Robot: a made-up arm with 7 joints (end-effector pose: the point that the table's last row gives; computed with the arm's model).
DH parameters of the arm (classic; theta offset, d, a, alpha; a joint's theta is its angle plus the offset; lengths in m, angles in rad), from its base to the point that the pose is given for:
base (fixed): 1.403 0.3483 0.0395 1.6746
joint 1: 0 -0.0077 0.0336 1.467
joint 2: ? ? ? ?
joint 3: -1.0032 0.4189 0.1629 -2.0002
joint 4: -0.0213 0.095 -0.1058 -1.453
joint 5: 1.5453 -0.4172 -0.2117 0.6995
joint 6: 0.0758 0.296 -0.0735 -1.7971
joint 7: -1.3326 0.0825 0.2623 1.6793
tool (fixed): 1.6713 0.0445 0 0
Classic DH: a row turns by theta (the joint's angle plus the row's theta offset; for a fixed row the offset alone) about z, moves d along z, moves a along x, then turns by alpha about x.
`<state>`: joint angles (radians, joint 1 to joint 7).
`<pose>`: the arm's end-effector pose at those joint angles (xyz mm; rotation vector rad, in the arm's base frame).
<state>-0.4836 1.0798 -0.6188 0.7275 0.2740 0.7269 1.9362</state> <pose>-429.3 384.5 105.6 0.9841 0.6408 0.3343</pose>
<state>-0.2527 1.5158 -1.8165 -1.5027 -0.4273 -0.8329 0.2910</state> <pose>-420.7 396.3 383.4 0.4240 -0.1689 -1.6180</pose>
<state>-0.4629 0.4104 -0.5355 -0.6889 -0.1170 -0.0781 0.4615</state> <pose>-463.4 196.0 364.9 -1.1933 -0.3732 -0.0758</pose>
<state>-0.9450 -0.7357 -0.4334 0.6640 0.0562 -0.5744 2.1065</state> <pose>-239.5 -392.0 812.3 -0.5175 1.1666 0.0155</pose>
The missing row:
joint 2: -0.8649 -0.1541 -0.0253 0.7055
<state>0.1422 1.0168 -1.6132 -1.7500 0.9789 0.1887 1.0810</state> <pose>-367.6 89.5 227.4 0.0834 -1.9362 0.2348</pose>
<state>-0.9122 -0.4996 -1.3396 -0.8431 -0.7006 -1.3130 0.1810</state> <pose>-185.7 -85.8 799.6 -1.3462 0.7321 -0.3112</pose>
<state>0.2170 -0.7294 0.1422 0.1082 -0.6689 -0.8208 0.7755</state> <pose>-405.4 -66.2 173.0 -0.6435 -0.0988 -0.6022</pose>
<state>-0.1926 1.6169 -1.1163 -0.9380 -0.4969 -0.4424 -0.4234</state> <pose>-17.9 520.0 541.8 -0.9391 0.7917 -1.6433</pose>
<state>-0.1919 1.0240 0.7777 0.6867 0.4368 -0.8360 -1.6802</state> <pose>207.4 248.2 -5.8 -1.3114 2.5663 0.1679</pose>
